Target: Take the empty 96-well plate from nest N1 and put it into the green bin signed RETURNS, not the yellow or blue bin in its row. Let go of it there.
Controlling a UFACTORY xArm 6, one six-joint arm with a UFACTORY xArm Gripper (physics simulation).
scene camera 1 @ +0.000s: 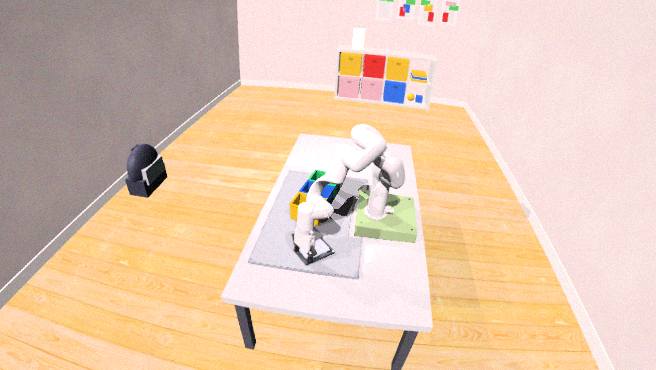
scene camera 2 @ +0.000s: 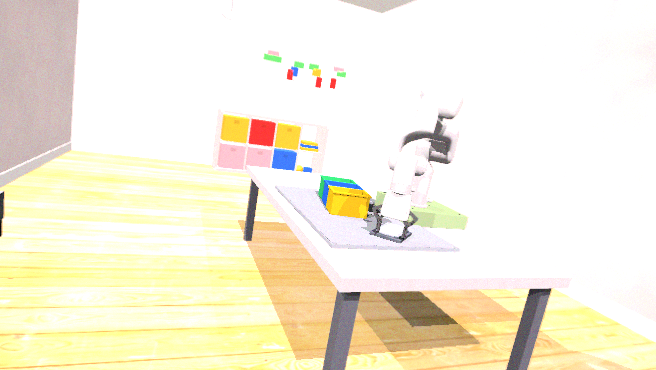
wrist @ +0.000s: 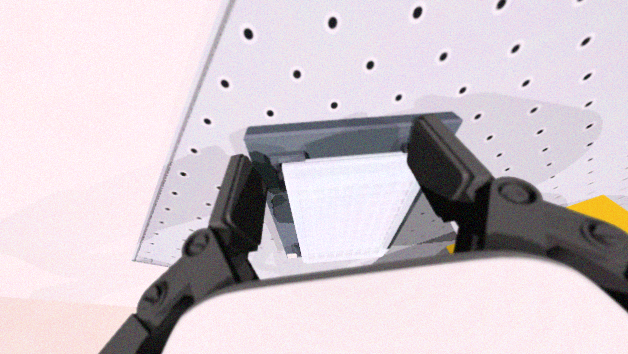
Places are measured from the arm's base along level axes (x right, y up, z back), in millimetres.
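Where they show: gripper, fingertip midpoint: (scene camera 1: 303, 256) (scene camera 2: 390, 234) (wrist: 330, 156); arm's base at its link origin: (scene camera 1: 375, 212) (scene camera 2: 414, 203).
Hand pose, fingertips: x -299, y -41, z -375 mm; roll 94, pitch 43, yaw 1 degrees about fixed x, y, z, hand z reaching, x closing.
Each offset is from my fingertips to the centre of the thing. "spot": to the spot under its first point. Level surfaces: height alone.
The white 96-well plate @[dy +0, dx +51, dz +51 mm] (scene camera 1: 322, 246) (wrist: 350, 210) lies in its dark grey nest @[spot: dy -11, dx -2, dz +82 mm] (scene camera 1: 320, 258) (scene camera 2: 397, 239) (wrist: 325, 144) near the front of the grey board. My gripper (scene camera 1: 304, 251) (scene camera 2: 391, 232) (wrist: 330, 156) is open and low over the nest, with one finger at each long side of the plate; neither is seen pressing on it. The arm hides part of the plate in the scene views. The green bin @[spot: dy +49, dx +643, dz +64 mm] (scene camera 1: 318, 175) (scene camera 2: 340, 178) stands at the far end of the bin row; its sign is not readable.
The blue bin @[dy +31, dx +450, dz +58 mm] (scene camera 1: 306, 187) (scene camera 2: 345, 185) is in the middle of the row and the yellow bin (scene camera 1: 299, 206) (scene camera 2: 348, 204) (wrist: 605, 212) is nearest the nest. The perforated board @[dy -19 mm] (scene camera 1: 280, 240) (scene camera 2: 345, 232) (wrist: 300, 95) bears them. The arm stands on a pale green base (scene camera 1: 385, 230) (scene camera 2: 440, 218).
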